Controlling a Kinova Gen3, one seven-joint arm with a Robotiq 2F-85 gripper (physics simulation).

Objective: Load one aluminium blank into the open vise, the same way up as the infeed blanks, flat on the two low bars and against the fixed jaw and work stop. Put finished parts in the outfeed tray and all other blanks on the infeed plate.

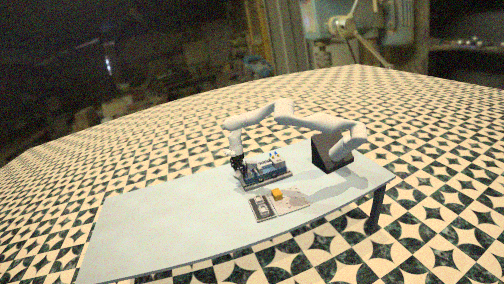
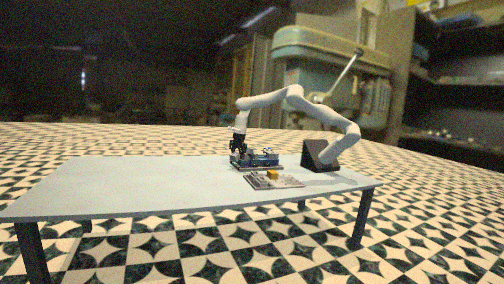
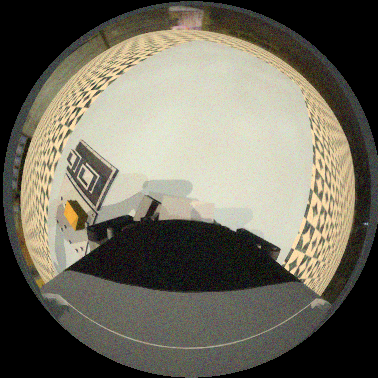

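Seen in the pictures: gripper, fingertip midpoint: (image 1: 240, 176) (image 2: 236, 158); arm's base at its link origin: (image 1: 335, 154) (image 2: 323, 158).
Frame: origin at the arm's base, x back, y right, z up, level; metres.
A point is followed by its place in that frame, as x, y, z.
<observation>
My gripper (image 1: 240, 168) {-0.584, 0.087, -0.018} (image 2: 239, 149) {-0.584, 0.087, -0.018} (image 3: 183, 223) {-0.584, 0.087, -0.018} points down at the left end of the blue vise (image 1: 269, 171) {-0.414, 0.059, -0.017} (image 2: 260, 162) {-0.436, 0.055, -0.035}. It is shut on a pale aluminium blank (image 1: 251, 164) {-0.505, 0.092, 0.040} (image 2: 248, 152) {-0.507, 0.092, 0.019} (image 3: 176, 208), held low at the vise's open end; whether the blank rests on the bars is hidden. In front of the vise lies a dark tray (image 1: 252, 208) {-0.580, -0.157, -0.070} (image 2: 249, 180) {-0.572, -0.146, -0.072} (image 3: 105, 176) with two pale stepped pieces (image 1: 262, 209) {-0.538, -0.206, -0.051}. Beside it is a light pegged plate (image 1: 299, 202) {-0.347, -0.220, -0.069} (image 2: 288, 182) {-0.376, -0.205, -0.069} (image 3: 67, 229) {-0.346, -0.161, -0.069} with an orange block (image 1: 276, 194) {-0.443, -0.144, -0.034} (image 2: 272, 173) {-0.448, -0.151, -0.035} (image 3: 74, 215) {-0.448, -0.106, -0.034} on it.
The arm's dark wedge base (image 1: 326, 151) {-0.051, 0.022, 0.027} (image 2: 312, 155) {-0.090, 0.011, 0.021} stands at the table's back right, behind the vise. The table's right edge is close behind the plate. A wide stretch of table (image 1: 168, 218) {-1.044, -0.066, -0.077} lies to the left.
</observation>
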